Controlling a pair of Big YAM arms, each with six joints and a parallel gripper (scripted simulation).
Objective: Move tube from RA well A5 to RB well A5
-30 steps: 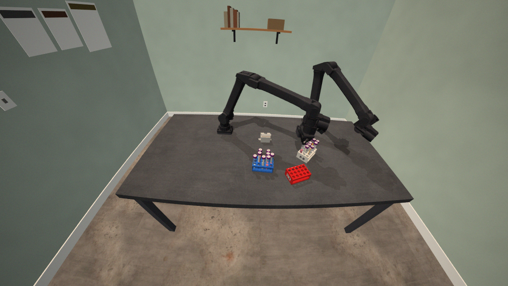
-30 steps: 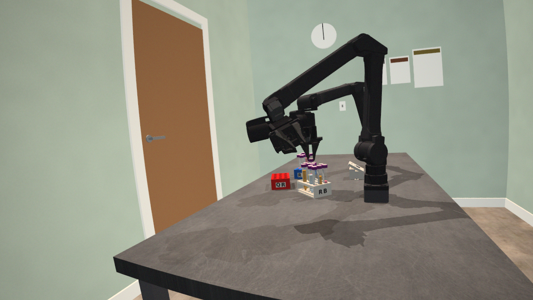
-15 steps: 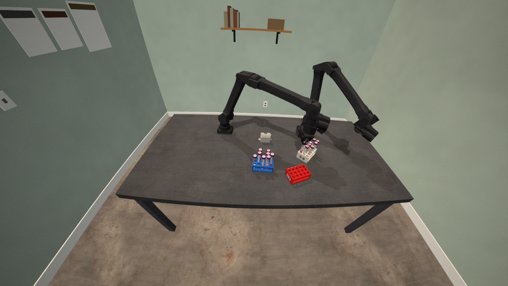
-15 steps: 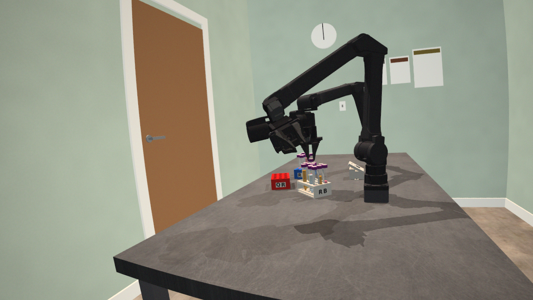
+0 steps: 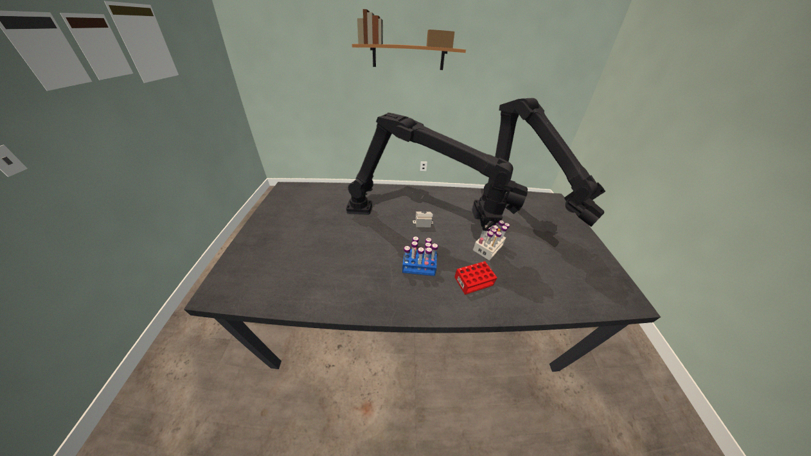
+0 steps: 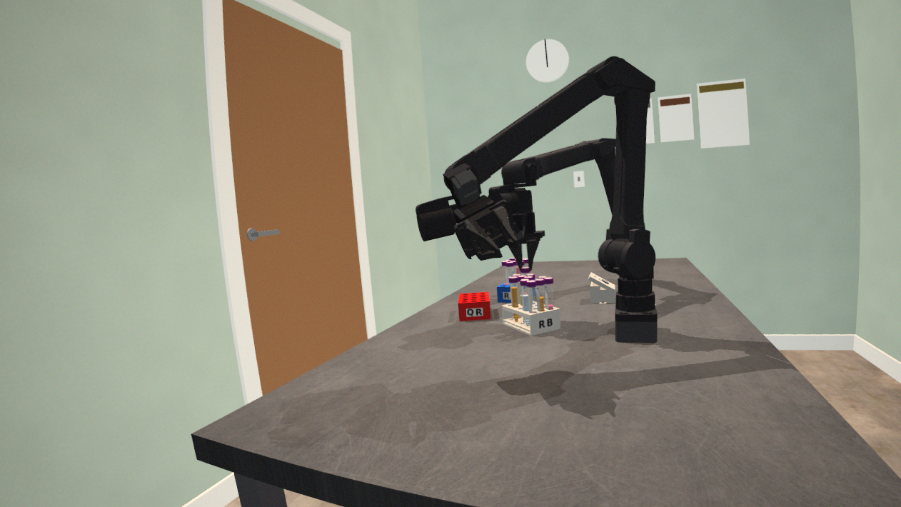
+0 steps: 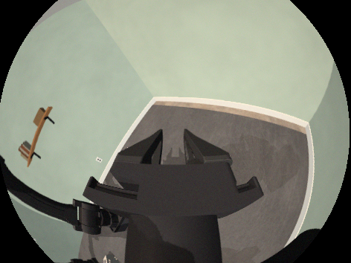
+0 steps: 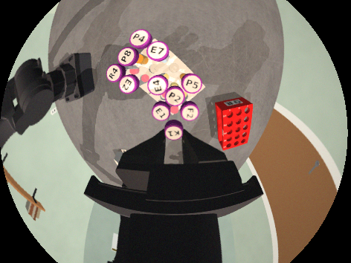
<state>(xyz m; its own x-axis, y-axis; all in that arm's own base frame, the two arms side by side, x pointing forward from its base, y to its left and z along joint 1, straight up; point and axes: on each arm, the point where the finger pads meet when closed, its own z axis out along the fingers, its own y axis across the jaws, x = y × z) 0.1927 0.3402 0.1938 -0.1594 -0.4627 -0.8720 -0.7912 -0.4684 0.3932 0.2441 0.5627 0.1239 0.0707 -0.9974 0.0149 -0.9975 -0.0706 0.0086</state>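
Right now my right hand is 60 mm above the tube and 10 mm to the right of it. From my right hand the other things lie so: red rack (160 mm ahead, 110 mm below, 40 mm to the right); then white rack (110 mm below, 60 mm to the left, 20 mm behind); then rack RA (250 mm to the right, 110 mm below, 90 mm ahead).
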